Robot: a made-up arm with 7 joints.
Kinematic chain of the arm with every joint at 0, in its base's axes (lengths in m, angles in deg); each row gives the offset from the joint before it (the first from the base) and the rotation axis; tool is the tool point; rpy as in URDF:
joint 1: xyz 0 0 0.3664 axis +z
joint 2: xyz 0 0 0 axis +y
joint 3: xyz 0 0 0.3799 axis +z
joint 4: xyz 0.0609 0 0 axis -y
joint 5: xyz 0.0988 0 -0.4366 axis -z
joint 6: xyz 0 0 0 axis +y
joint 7: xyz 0.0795 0 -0.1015 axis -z
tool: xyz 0 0 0 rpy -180 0 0
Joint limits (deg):
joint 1: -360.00..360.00
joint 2: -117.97..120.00
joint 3: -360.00..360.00
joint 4: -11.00..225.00
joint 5: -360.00..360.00
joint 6: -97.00..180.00
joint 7: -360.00..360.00
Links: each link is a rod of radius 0.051 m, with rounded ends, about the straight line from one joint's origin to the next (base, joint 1, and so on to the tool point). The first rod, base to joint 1, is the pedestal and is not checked.
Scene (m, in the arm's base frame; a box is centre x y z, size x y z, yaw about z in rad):
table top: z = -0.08
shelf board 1: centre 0.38 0.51 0 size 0.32 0.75 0.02 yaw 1.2
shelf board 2: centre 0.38 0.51 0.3 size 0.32 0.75 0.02 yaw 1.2
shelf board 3: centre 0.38 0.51 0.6 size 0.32 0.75 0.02 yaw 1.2
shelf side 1: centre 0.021 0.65 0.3 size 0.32 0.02 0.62 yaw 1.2
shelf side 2: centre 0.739 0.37 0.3 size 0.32 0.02 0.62 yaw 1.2
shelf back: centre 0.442 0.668 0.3 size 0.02 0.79 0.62 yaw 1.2
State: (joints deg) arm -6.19 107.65 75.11 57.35 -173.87 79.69 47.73
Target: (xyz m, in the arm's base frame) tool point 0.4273 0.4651 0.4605
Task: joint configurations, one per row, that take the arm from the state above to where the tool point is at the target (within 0.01 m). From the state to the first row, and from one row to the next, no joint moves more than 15 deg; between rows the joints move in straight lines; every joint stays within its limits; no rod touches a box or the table.
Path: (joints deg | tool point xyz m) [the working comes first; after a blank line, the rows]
Joints at the target: -20.61 99.54 103.00 54.03 -177.85 80.26 47.73
Straight joint move there: touches shelf board 2.

1: -14.06 100.15 70.09 45.54 -171.81 81.55 47.73 | 0.2293 0.4906 0.1386
2: -21.93 92.65 65.07 33.74 -169.75 83.41 47.73 | 0.2037 0.4101 0.1343
3: -29.79 85.15 60.04 21.93 -167.69 85.28 47.73 | 0.1688 0.3251 0.1300
4: -37.66 77.65 55.02 10.12 -165.63 87.14 47.73 | 0.1230 0.2422 0.1340
5: -44.31 85.39 66.77 11.43 -168.49 87.29 47.73 | 0.1658 0.2830 0.2017
6: -50.96 93.12 78.51 12.74 -171.36 87.45 47.73 | 0.2204 0.2937 0.2837
7: -57.61 100.86 90.26 14.06 -174.23 87.60 47.73 | 0.2777 0.2676 0.3729
8: -64.26 108.60 102.00 15.37 -177.10 87.76 47.73 | 0.3254 0.2029 0.4605
9: -49.71 105.58 102.34 28.26 -177.35 85.26 47.73 | 0.3810 0.2762 0.4584
10: -35.16 102.56 102.67 41.14 -177.60 82.76 47.73 | 0.4160 0.3656 0.4576
11: -20.61 99.54 103.00 54.03 -177.85 80.26 47.73 | 0.4273 0.4651 0.4605

